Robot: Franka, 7 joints.
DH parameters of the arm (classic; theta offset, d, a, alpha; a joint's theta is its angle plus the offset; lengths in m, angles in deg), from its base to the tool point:
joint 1: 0 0.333 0 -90
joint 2: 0 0 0 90
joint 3: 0 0.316 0.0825 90
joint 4: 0 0 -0.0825 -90
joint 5: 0 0.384 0 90
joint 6: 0 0 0.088 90
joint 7: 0 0.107 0 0
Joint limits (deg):
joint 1: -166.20..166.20
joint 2: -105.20..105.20
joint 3: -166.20..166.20
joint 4: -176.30..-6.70
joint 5: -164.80..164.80
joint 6: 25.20..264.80
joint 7: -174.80..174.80
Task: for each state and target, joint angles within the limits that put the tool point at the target. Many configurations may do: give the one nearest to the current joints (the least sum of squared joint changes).
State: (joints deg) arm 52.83 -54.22 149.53 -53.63 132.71 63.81 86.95
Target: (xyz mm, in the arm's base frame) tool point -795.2 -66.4 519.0
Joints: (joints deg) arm 18.06 -54.95 136.52 -50.69 140.82 88.40 86.95
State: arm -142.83 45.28 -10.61 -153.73 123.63 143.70 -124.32
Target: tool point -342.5 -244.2 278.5
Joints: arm -137.97 -5.58 -5.27 -149.42 123.92 145.54 -124.32
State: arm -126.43 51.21 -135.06 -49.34 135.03 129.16 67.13
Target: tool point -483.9 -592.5 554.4
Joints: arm -89.44 89.16 -116.84 -70.59 131.01 123.17 67.13
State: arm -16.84 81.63 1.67 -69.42 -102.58 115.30 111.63
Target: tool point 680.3 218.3 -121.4
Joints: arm 12.65 98.25 14.60 -40.65 -107.44 129.37 111.63
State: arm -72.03 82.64 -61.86 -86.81 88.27 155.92 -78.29
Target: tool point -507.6 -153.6 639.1
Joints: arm -82.52 68.81 -109.18 -113.12 92.47 170.09 -78.29
